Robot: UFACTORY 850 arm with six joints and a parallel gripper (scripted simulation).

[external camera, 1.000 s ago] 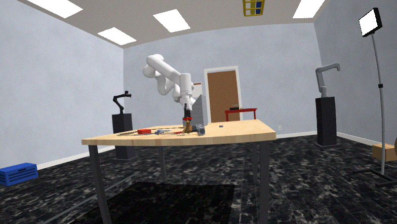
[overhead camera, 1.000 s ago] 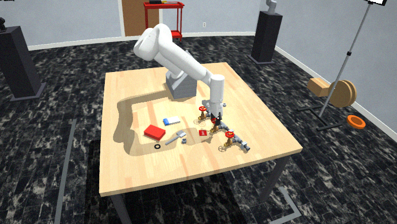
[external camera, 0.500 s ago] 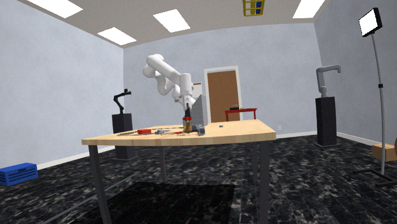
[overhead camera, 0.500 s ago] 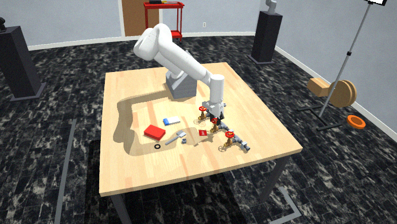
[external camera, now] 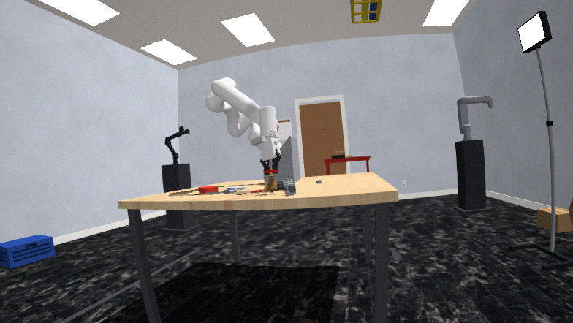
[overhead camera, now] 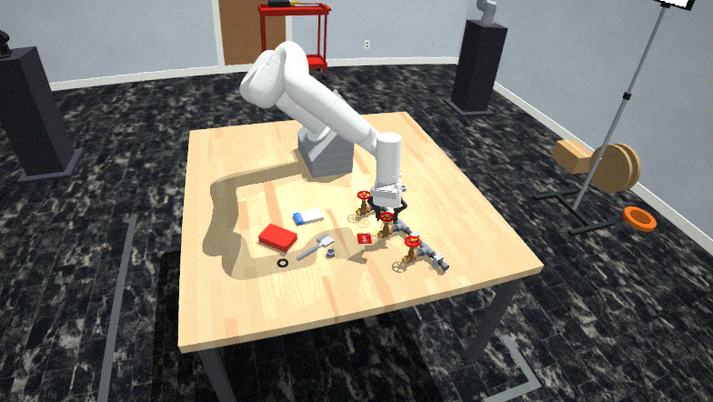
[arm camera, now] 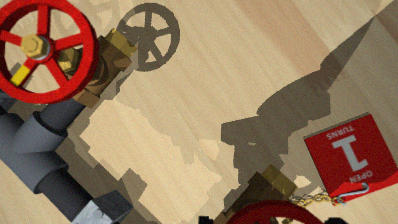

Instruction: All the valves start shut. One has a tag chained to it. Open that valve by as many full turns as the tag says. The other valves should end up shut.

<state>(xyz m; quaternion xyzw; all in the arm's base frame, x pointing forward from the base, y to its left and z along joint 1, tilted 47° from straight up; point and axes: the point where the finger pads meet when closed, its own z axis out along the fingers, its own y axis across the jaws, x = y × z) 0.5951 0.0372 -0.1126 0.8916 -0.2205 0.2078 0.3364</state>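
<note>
Now: hand 90 mm above the red tag, 80 mm to the left of it and 10 mm past it. Also, from my hand: grey cylinder: 220 mm to the right, 90 mm below, 50 mm ahead; then grey tool: 260 mm to the right, 90 mm below; then white card: 260 mm to the right, 170 mm behind, 90 mm below.
</note>
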